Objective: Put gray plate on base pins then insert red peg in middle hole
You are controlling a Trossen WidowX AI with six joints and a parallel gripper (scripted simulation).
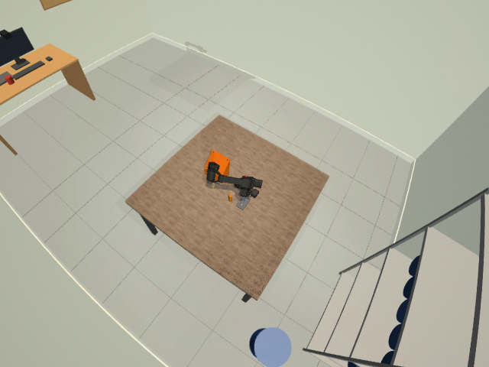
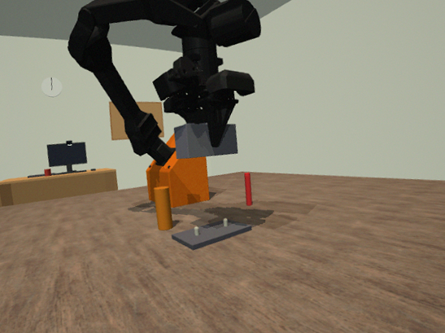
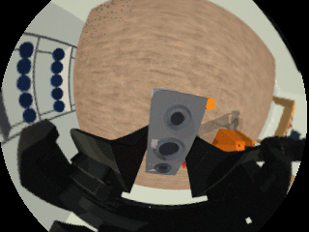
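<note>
My gripper tip is 14 cm above the flat base. Round my gripper tip: red peg (18 cm to the left, 12 cm behind, 11 cm below); gray plate (2 cm above); orange cylinder (11 cm below, 10 cm behind, 5 cm to the right).
</note>
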